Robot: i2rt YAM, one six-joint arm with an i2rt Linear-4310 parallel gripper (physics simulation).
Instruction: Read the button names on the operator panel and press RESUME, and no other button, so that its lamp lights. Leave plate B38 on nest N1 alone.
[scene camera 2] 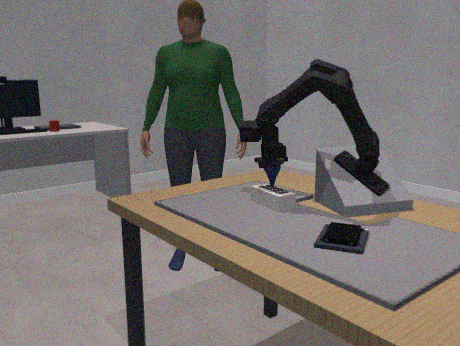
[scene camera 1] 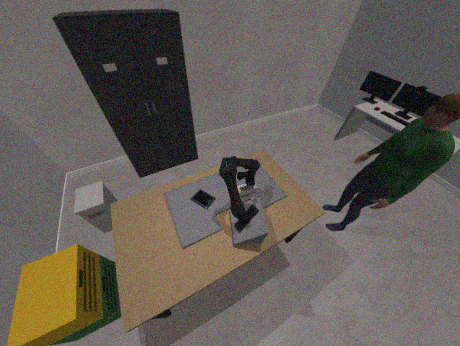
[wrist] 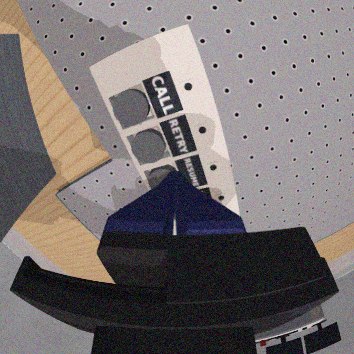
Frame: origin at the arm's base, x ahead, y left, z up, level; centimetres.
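Seen in the pictures: gripper, fingertip midpoint: [scene camera 2: 272,186] [scene camera 1: 248,186] [wrist: 174,178]; arm's base at its link origin: [scene camera 2: 360,173] [scene camera 1: 246,218].
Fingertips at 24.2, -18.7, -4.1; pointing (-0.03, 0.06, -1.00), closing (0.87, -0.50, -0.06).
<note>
Offsets run from my fingertips to a thing's middle, as dx, dy, dz. Level surfaces: height alone.
The white operator panel {+0.9, +1.0, -3.4} [scene camera 1: 243,188] [scene camera 2: 273,199] [wrist: 175,47] stands on the grey mat. In the wrist view its labels read CALL {+2.1, +5.3, -0.9} [wrist: 162,94], RETRY {+1.6, +2.4, -0.9} [wrist: 179,136] and RESUME {+1.1, -0.6, -0.9} [wrist: 192,171]; a fourth label is mostly covered. The round grey RESUME button {-1.1, -0.2, -0.9} [wrist: 160,174] is partly hidden by the fingertips. The lamp dot beside RESUME {+2.7, -0.9, -0.8} [wrist: 213,167] is dark, like the others. My gripper [scene camera 2: 272,186] [wrist: 174,178] is shut and empty, pointing down, its blue tips at the RESUME button's label side; contact cannot be told. The dark plate {+10.9, +36.4, -4.2} [scene camera 1: 203,198] [scene camera 2: 342,233] sits on its nest, apart from the gripper; its marking is unreadable.
The arm's base stands on a grey wedge-shaped block [scene camera 1: 251,233] [scene camera 2: 327,185] close to the panel. The grey mat {dz -6.1} [scene camera 1: 187,227] [scene camera 2: 225,215] lies on the wooden table {dz -7.4} [scene camera 1: 150,265] [scene camera 2: 240,260]. A person in green [scene camera 1: 420,155] [scene camera 2: 195,85] stands beyond the table.
</note>
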